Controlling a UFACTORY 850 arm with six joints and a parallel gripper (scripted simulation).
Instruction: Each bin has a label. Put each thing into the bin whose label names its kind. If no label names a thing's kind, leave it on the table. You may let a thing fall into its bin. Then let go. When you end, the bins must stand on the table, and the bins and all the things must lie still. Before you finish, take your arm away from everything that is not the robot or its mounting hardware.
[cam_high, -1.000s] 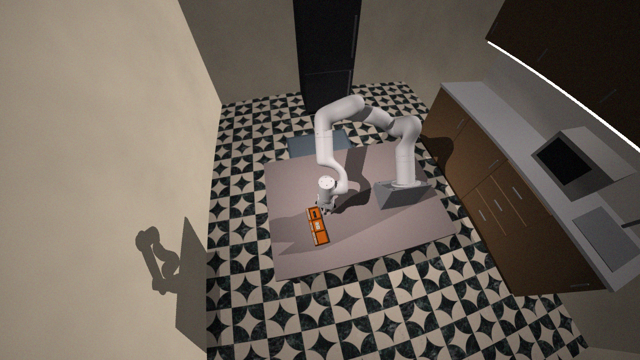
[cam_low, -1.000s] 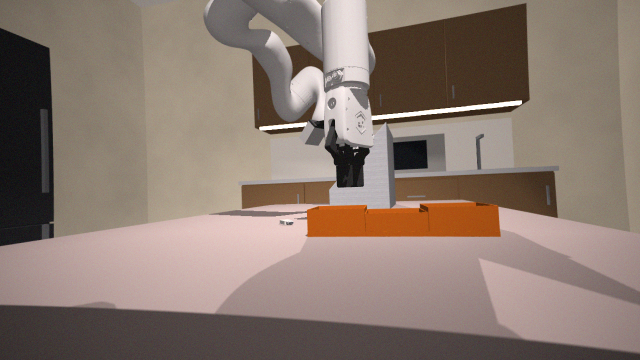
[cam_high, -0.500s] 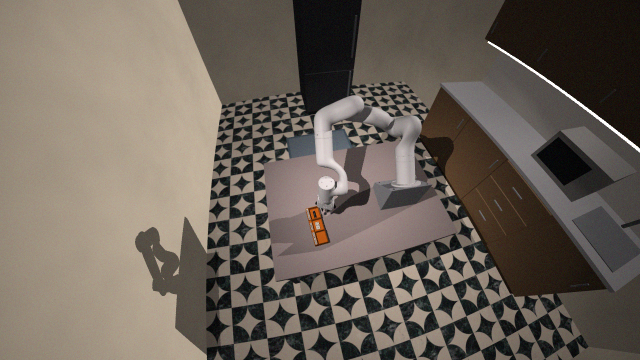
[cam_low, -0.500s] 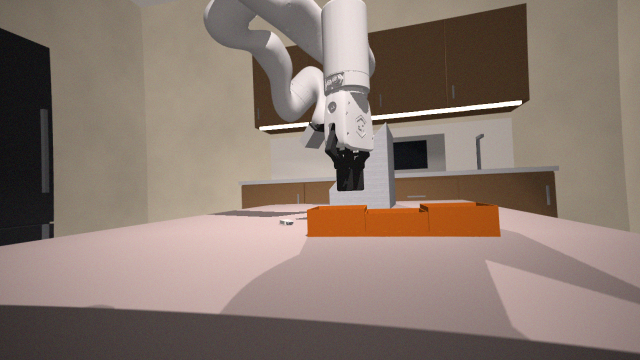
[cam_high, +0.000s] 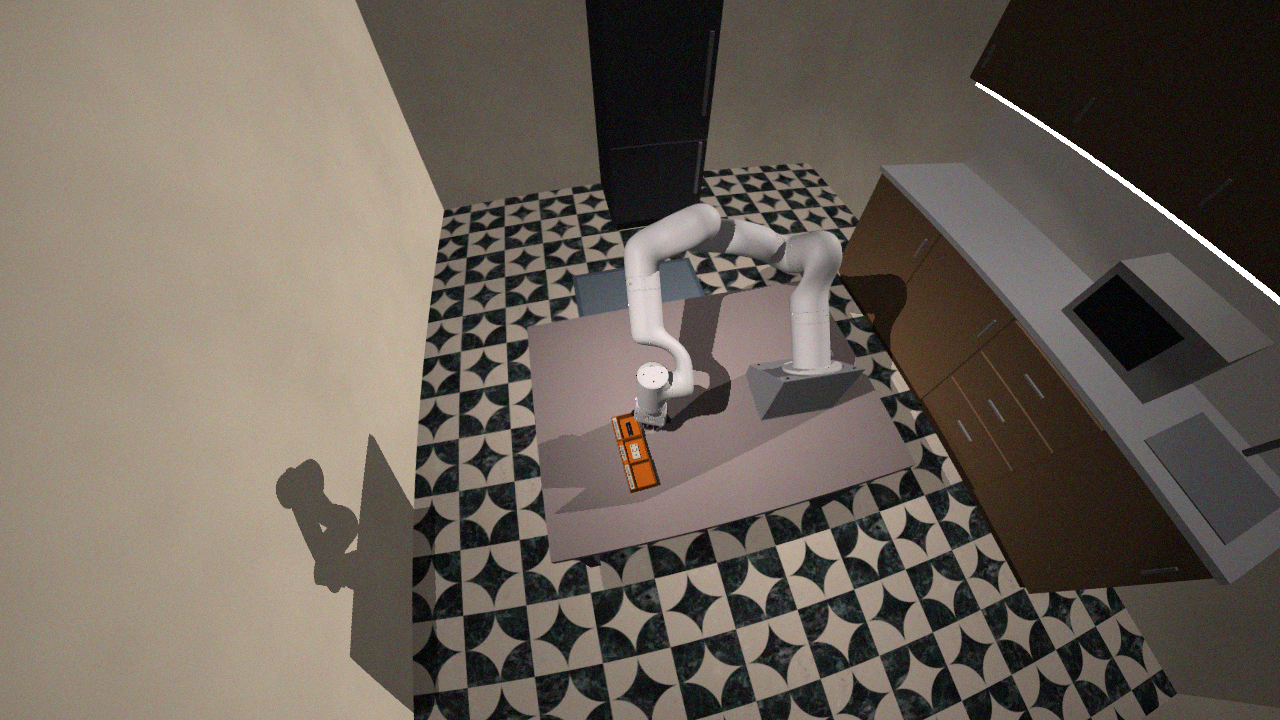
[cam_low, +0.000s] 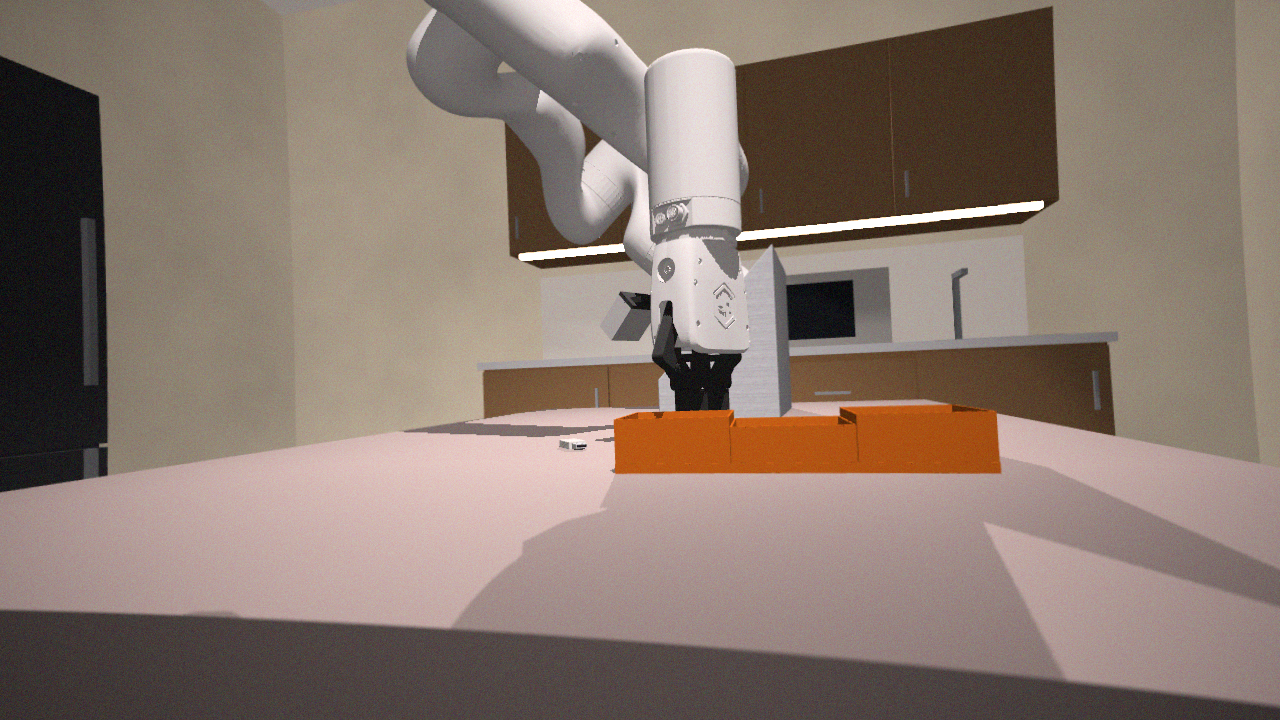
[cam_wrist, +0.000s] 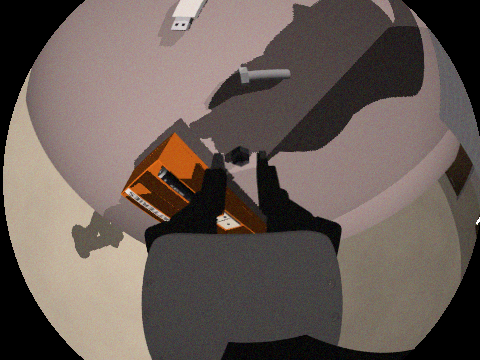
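Now: the black nut 3 cm below my hand. The rest, counted from my hand: silver bolt 6 cm to the right, 5 cm behind, 3 cm below; then black battery 7 cm ahead, 2 cm below, 1 cm to the right; then white domino 7 cm to the left, 7 cm ahead, 2 cm below.
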